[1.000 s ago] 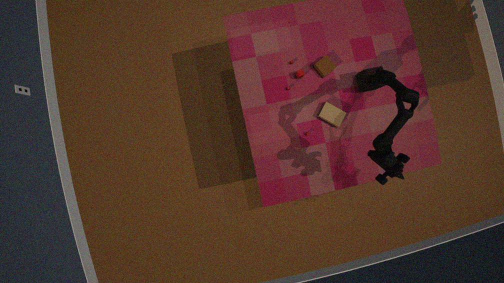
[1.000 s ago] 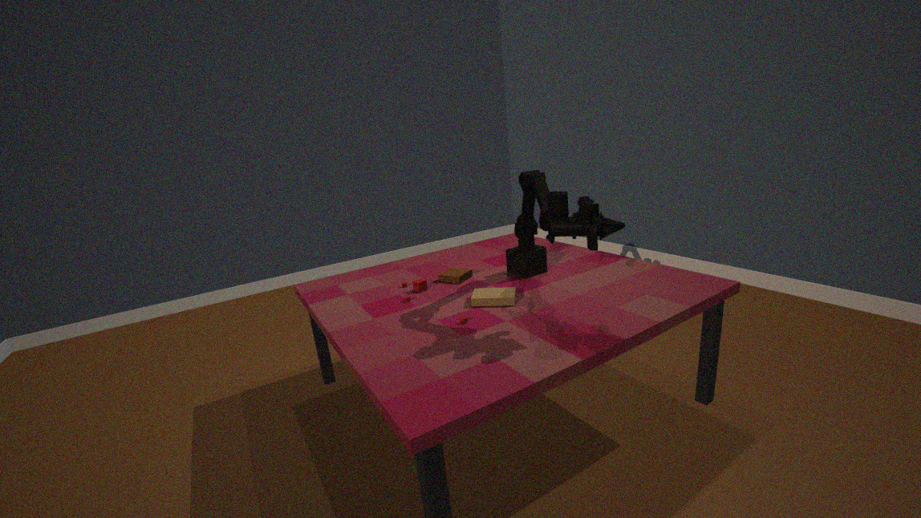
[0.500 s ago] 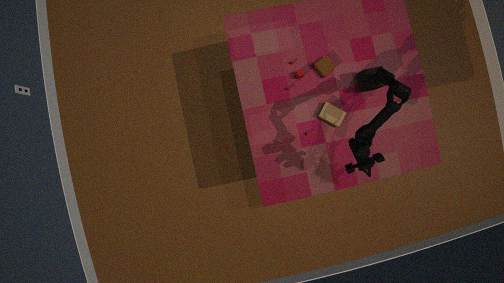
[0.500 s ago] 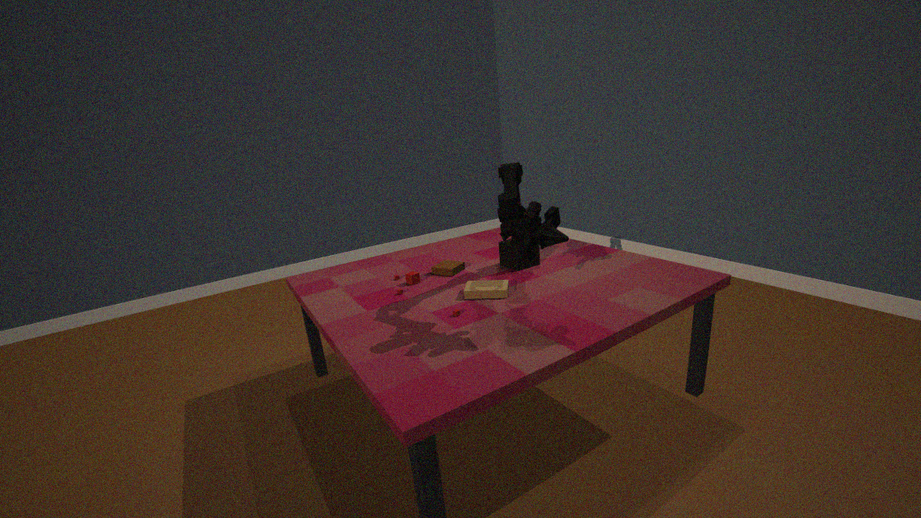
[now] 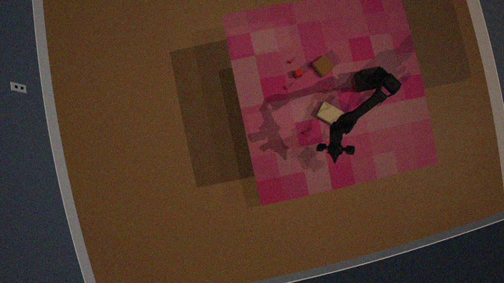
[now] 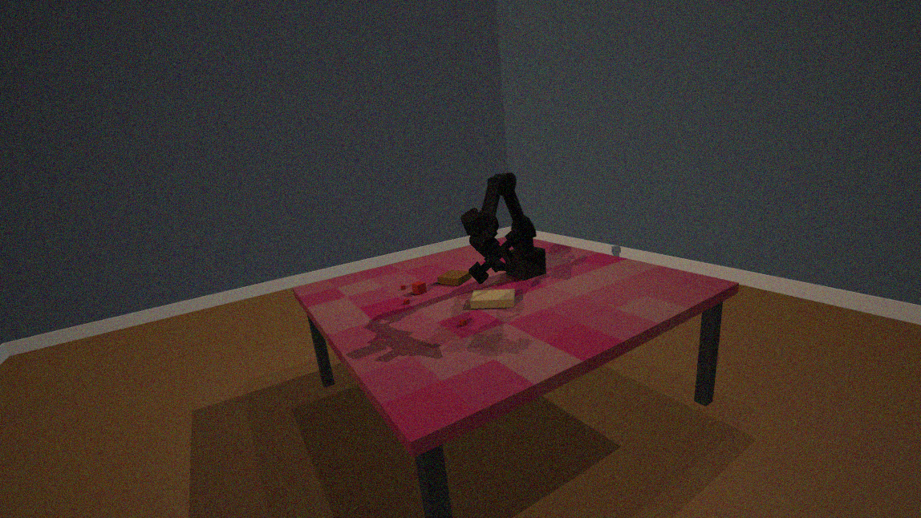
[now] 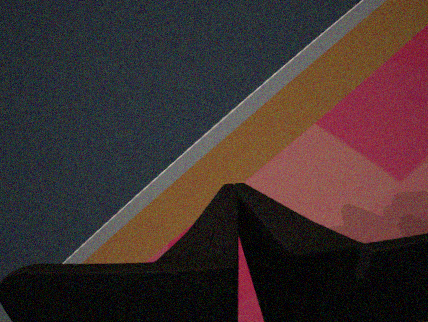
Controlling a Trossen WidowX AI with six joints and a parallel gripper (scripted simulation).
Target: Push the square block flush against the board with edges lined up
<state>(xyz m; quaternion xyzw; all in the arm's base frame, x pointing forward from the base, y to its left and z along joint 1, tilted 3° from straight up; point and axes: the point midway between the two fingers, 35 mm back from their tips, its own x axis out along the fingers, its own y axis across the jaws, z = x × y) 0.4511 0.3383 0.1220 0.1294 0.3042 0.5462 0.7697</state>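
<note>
The red cube lies 58 cm to the right of my gripper tip, 19 cm below it and 5 cm behind it. From my gripper tip the other things lie so: board 26 cm to the right, 19 cm below, 16 cm behind; then darker tan square block 57 cm to the right, 23 cm behind, 19 cm below.
</note>
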